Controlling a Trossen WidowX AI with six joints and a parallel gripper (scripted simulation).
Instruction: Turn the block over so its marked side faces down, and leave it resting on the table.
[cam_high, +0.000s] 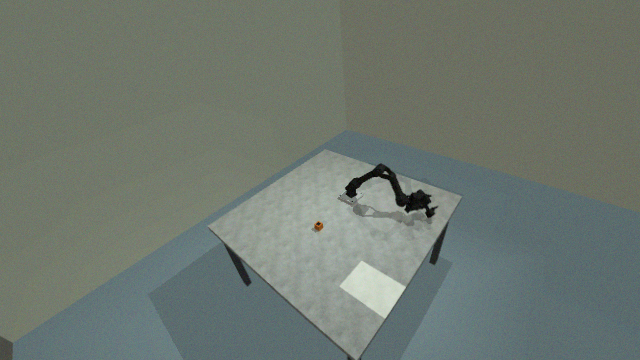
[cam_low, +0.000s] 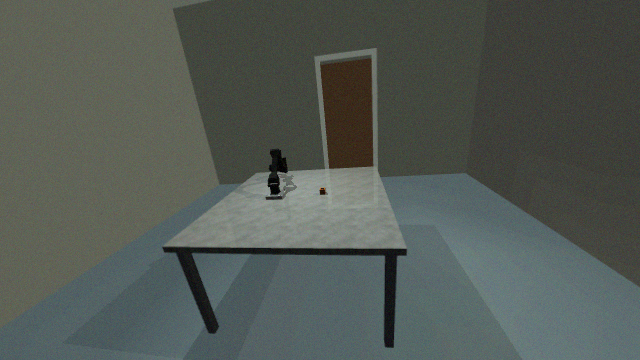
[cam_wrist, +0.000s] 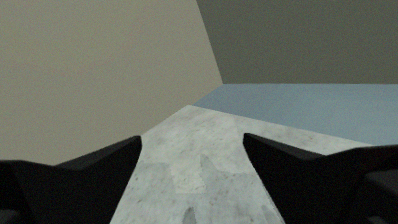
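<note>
My gripper tip is 67 cm short of the orange block, 40 cm to the left of it and 4 cm above it.
</note>
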